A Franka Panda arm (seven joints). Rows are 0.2 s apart.
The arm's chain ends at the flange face. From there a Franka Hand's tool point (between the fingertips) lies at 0.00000 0.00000 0.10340 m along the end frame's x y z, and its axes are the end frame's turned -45 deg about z.
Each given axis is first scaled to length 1.
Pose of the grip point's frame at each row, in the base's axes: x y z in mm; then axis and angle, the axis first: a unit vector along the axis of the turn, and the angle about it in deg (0 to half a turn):
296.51, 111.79, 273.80, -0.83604, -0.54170, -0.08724, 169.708
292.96, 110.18, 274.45, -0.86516, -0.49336, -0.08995, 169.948
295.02, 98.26, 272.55, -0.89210, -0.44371, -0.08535, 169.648
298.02, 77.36, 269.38, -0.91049, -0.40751, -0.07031, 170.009
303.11, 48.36, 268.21, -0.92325, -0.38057, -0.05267, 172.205
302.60, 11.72, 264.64, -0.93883, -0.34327, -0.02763, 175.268
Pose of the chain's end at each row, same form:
291.56, 86.65, 373.98, -0.98239, -0.18102, -0.04626, 166.664
285.89, 85.46, 374.60, -0.99091, -0.12508, -0.04959, 166.766
287.65, 73.92, 372.77, -0.99665, -0.06873, -0.04431, 166.692
292.19, 55.15, 370.20, -0.99911, -0.02812, -0.03157, 167.686
298.44, 31.29, 370.08, -0.99974, 0.00171, -0.02261, 170.489
300.17, 1.75, 367.53, -0.99906, 0.04215, -0.00972, 174.417

